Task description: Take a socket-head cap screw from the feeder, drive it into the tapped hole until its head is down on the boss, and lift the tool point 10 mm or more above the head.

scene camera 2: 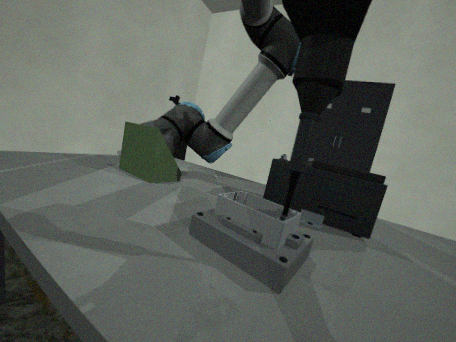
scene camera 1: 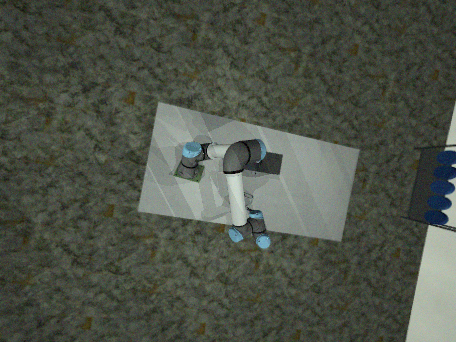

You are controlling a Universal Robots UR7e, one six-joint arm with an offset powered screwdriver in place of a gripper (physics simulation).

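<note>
The black screwdriver [scene camera 2: 284,218] comes down from the upper right in the scene camera 2 view. Its thin, slightly tilted bit ends at the near right corner of an open light grey housing [scene camera 2: 259,222]. Whether a screw sits on the tip is too small and dark to tell. The tapped hole and its boss are not clear in either view. The housing rests on a grey block fixture [scene camera 2: 235,254] with dark holes. A dark box [scene camera 2: 322,200] [scene camera 1: 272,164], perhaps the feeder, stands behind. In the scene camera 1 view the arm hides the tool tip.
A green block [scene camera 2: 147,152] stands near the arm's base on the pale table [scene camera 1: 320,195] [scene camera 2: 100,240]. A small light plate [scene camera 2: 312,218] is behind the housing. A tall dark cabinet [scene camera 2: 367,125] rises behind the dark box. Blue round items [scene camera 1: 443,187] lie in a rack at the far right.
</note>
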